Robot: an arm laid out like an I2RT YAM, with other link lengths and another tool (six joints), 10 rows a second.
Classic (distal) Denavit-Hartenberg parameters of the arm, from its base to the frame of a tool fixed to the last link. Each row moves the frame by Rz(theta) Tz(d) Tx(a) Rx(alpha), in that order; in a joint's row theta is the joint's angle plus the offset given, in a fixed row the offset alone. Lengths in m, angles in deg.
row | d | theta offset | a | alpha
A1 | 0.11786 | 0 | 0.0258 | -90
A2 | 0 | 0 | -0.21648 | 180
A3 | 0 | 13.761 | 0.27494 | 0
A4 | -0.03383 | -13.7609 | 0.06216 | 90
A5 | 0.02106 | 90 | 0 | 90
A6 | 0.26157 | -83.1 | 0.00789 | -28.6
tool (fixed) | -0.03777 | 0 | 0 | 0
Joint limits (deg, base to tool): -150..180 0..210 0..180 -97..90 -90..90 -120..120
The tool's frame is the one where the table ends.
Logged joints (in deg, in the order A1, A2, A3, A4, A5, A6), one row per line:
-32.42 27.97 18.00 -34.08 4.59 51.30
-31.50 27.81 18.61 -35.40 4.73 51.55
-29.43 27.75 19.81 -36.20 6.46 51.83
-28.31 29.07 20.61 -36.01 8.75 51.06
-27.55 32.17 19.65 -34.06 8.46 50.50
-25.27 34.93 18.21 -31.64 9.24 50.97
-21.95 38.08 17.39 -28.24 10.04 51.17
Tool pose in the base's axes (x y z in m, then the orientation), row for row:
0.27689 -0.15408 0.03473 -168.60 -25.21 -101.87
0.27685 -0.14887 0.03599 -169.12 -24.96 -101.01
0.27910 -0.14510 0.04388 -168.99 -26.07 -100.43
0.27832 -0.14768 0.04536 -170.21 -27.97 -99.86
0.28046 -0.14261 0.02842 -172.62 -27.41 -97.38
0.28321 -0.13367 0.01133 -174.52 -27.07 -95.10
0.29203 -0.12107 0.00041 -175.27 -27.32 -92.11
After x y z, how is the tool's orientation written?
As angles about the fixed x, y, z axes (roll, pitch, yaw), in degrees.
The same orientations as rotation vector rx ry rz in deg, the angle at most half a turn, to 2 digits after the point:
106.04 -124.84 35.77
106.94 -124.31 35.13
107.13 -122.96 36.23
106.18 -120.89 36.33
108.06 -119.13 33.68
109.80 -117.29 31.78
112.56 -114.46 31.85

